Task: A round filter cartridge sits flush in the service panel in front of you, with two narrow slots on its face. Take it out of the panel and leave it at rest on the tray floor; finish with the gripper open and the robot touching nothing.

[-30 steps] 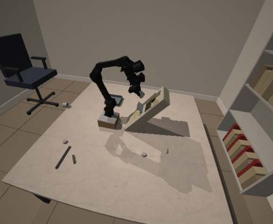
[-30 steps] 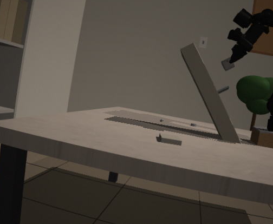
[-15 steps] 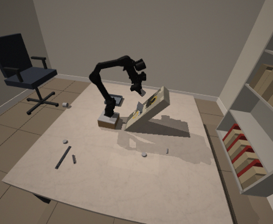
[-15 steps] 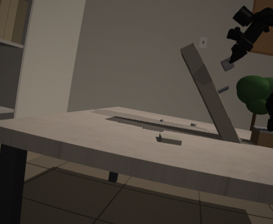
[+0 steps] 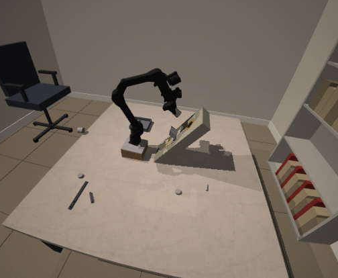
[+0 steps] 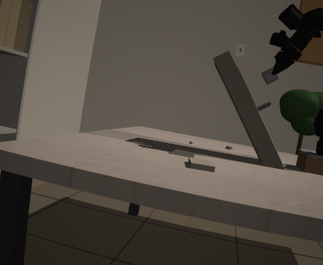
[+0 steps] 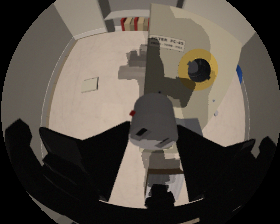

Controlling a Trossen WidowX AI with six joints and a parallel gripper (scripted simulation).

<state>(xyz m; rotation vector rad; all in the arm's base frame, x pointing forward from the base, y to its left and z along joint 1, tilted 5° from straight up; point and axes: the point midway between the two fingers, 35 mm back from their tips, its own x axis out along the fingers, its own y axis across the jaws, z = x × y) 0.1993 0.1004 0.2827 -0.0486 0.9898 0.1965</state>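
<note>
The grey tray lies 330 mm behind my gripper tip, 150 mm to the left of it and 290 mm below it. The rest, counted from my gripper tip: small peg 300 mm ahead, 240 mm to the right, 300 mm below; then grey flap 20 mm ahead, 70 mm to the right, 120 mm below; then round filter cartridge right at my gripper tip.
</note>
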